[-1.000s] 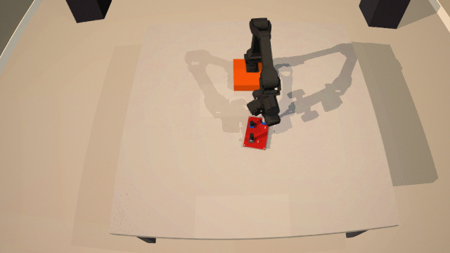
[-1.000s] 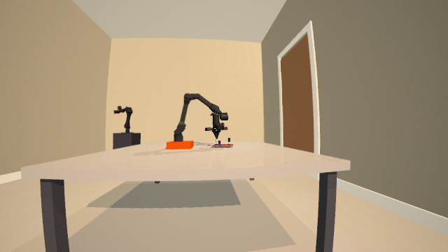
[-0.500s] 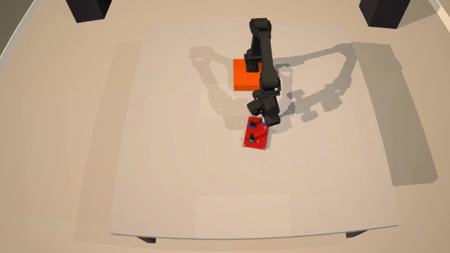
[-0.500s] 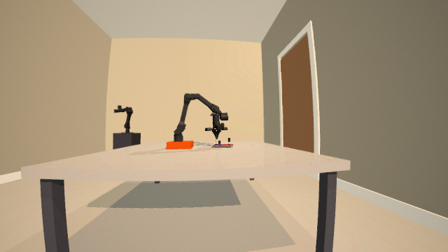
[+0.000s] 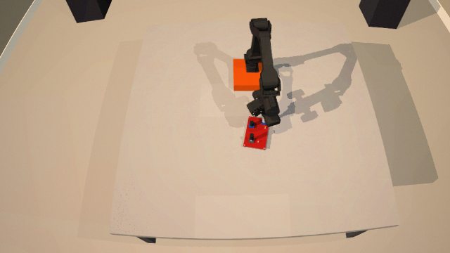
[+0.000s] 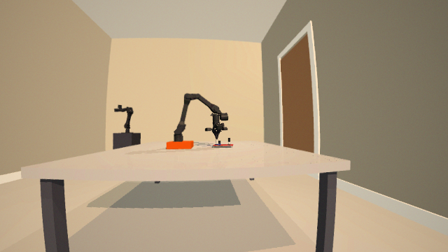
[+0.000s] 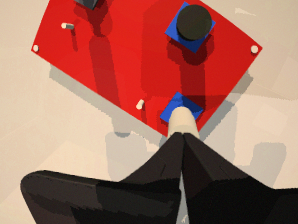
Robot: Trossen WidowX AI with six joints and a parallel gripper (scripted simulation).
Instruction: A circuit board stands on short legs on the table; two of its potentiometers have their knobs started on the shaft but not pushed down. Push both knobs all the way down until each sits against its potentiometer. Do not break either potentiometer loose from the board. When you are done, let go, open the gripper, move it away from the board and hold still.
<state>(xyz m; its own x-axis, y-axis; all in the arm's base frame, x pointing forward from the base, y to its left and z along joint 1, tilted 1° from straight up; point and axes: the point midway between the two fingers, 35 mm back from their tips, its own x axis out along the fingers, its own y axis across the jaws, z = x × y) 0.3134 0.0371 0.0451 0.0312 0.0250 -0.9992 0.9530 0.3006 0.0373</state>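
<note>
My gripper tip is 2 cm above the blue potentiometer. The rest, counted from my gripper tip: grey potentiometer 10 cm ahead, 6 cm to the right, 2 cm below; black knob 10 cm ahead, 6 cm to the right.
</note>
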